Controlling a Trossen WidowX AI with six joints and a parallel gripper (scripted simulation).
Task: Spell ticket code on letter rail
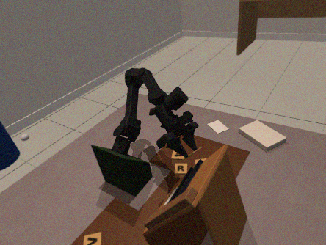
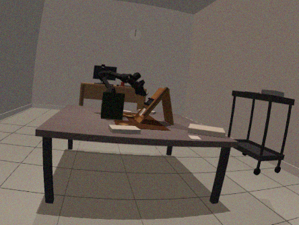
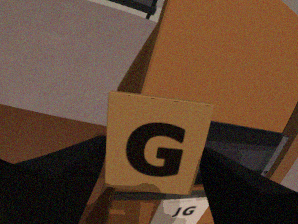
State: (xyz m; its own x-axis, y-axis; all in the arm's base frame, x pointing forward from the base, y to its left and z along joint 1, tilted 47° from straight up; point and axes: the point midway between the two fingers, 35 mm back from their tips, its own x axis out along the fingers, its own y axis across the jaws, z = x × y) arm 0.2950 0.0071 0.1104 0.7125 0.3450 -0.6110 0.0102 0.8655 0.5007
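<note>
My gripper tip is now 3 cm past the white ticket, 10 cm to the left of it and 13 cm above it. Also, from my gripper tip: brown mat 11 cm behind, 7 cm to the right, 21 cm below; tan letter tile right at my gripper tip.
</note>
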